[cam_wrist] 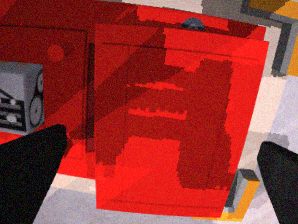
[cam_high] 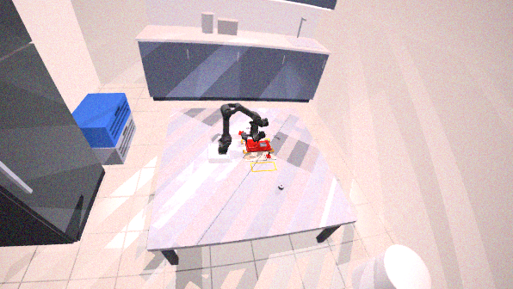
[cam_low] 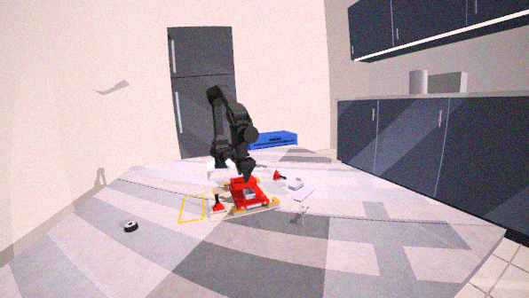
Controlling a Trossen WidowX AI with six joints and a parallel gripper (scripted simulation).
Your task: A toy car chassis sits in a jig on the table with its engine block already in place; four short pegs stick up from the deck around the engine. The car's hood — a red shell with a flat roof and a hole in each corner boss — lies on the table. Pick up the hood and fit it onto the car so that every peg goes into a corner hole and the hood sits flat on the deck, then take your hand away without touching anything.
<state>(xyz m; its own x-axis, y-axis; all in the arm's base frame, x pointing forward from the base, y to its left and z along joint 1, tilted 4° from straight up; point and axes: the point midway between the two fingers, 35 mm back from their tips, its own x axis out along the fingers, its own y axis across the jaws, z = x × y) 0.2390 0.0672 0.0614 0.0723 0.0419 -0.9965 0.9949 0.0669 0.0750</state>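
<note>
My gripper tip is 1 cm above the red hood. The rest, counted from my gripper tip: black ring 40 cm to the right, 14 cm ahead, 4 cm below; then engine block 9 cm ahead, 3 cm below.
</note>
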